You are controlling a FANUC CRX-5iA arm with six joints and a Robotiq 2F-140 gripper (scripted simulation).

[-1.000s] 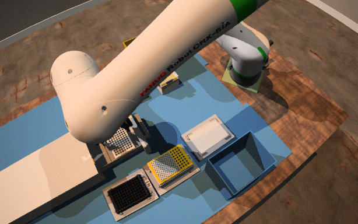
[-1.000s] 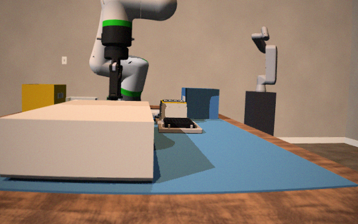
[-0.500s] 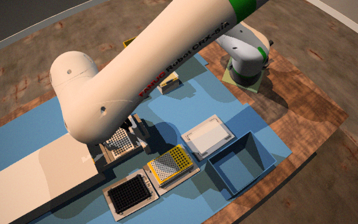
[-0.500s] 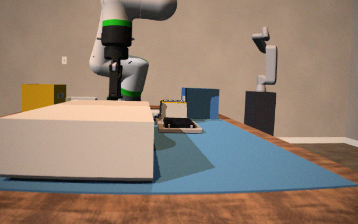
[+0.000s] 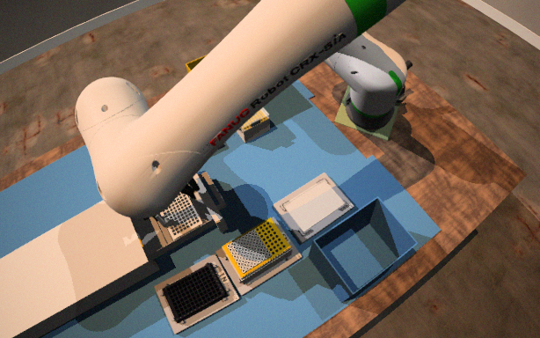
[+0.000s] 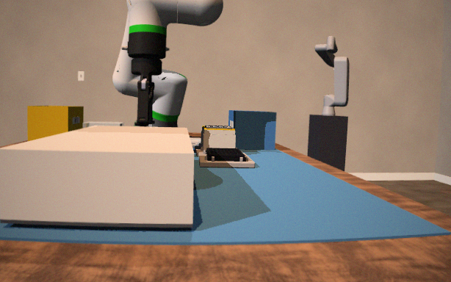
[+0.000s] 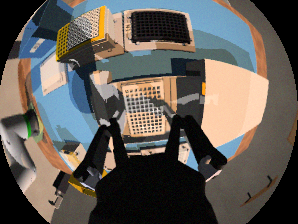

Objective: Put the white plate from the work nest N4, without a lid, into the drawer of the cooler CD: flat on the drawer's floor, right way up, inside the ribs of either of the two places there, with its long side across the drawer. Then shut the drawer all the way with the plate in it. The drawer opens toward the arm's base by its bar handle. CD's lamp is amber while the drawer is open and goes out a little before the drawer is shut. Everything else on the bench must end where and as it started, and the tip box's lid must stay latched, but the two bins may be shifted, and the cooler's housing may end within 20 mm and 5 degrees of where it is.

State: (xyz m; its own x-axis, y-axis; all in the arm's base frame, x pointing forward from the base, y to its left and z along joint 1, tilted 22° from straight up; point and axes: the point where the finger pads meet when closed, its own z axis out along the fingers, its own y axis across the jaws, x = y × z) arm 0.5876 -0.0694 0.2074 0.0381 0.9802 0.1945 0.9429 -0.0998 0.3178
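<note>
Now: the white plate 20 mm below my hand. Round my hand: black plate (60 mm ahead, 190 mm to the left, 20 mm below); then drawer (40 mm ahead, 20 mm below); then yellow rack (110 mm behind, 190 mm to the left, 10 mm above).
</note>
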